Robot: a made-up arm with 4 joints.
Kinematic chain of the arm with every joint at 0, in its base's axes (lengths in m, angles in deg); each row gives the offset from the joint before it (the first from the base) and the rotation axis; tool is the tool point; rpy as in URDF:
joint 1: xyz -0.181 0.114 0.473 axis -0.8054 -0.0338 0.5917
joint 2: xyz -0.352 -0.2 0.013 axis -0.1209 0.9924 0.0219
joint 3: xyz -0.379 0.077 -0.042 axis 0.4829 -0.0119 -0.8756
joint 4: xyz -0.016 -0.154 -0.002 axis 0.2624 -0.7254 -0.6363
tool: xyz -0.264 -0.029 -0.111 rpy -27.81 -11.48 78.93
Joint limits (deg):
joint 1: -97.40..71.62
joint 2: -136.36..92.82
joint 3: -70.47..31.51
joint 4: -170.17..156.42
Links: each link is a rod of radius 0.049 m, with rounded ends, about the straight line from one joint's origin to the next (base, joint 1, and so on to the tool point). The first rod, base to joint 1, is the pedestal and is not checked.
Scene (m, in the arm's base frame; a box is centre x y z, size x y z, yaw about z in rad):
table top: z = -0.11
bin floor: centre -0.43 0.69 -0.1 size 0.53 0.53 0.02 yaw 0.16
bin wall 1: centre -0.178 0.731 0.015 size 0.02 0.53 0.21 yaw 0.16
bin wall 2: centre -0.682 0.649 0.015 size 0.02 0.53 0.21 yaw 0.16
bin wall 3: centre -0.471 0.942 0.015 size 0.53 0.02 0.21 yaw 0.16
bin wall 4: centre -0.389 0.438 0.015 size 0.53 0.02 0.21 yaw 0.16
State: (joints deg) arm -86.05 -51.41 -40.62 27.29
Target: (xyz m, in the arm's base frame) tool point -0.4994 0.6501 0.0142
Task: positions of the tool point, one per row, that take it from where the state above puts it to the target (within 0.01 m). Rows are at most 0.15 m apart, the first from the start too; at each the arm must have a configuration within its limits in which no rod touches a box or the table.
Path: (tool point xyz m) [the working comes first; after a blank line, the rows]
Joints at the target: -65.22 -70.33 -19.82 12.43
Straight joint move there: clear.

1: -0.5273 0.7331 0.1330
2: -0.4994 0.6501 0.0142

